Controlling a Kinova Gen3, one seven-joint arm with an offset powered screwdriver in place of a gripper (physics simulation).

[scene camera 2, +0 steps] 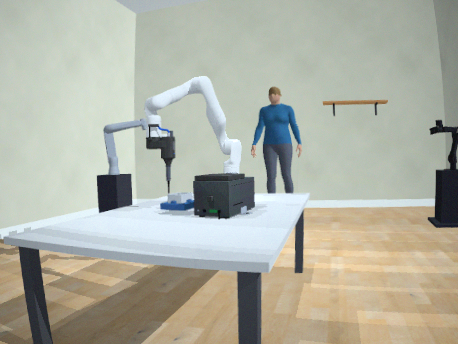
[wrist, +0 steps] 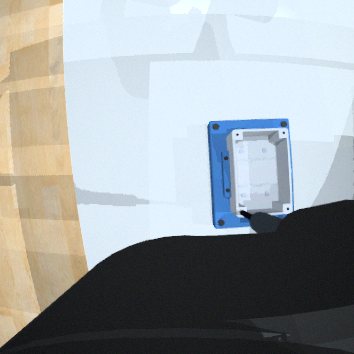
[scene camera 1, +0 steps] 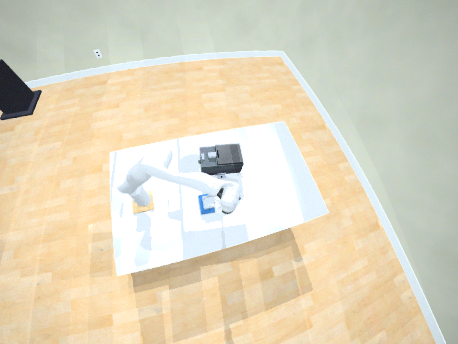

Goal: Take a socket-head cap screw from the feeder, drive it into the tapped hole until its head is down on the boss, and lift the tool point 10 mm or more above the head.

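Observation:
My screwdriver tool [scene camera 2: 168, 192] [wrist: 243, 213] points straight down. In the wrist view its dark tip covers the lower left corner of the light grey open-topped housing [scene camera 1: 209, 201] [scene camera 2: 180, 198] [wrist: 234, 172]; the hole at that corner is hidden. In scene camera 2 the tip is at about the height of the housing's top; a gap or contact cannot be told. No screw can be made out at the tip. The housing sits on a blue fixture plate [scene camera 1: 201, 210] [scene camera 2: 177, 205] [wrist: 217, 200]. The other three corners show small dark holes. The black feeder [scene camera 1: 230, 155] [scene camera 2: 223, 197] stands beside the fixture.
The white table [scene camera 1: 280, 190] [scene camera 2: 150, 235] carries the arm [scene camera 1: 182, 180] [scene camera 2: 215, 107] on a tan base plate [scene camera 1: 150, 206]. A person [scene camera 2: 277, 125] stands behind the table. A grey arm on a dark pedestal [scene camera 2: 114, 192] stands at the left, and a wall shelf [scene camera 2: 355, 102] hangs behind.

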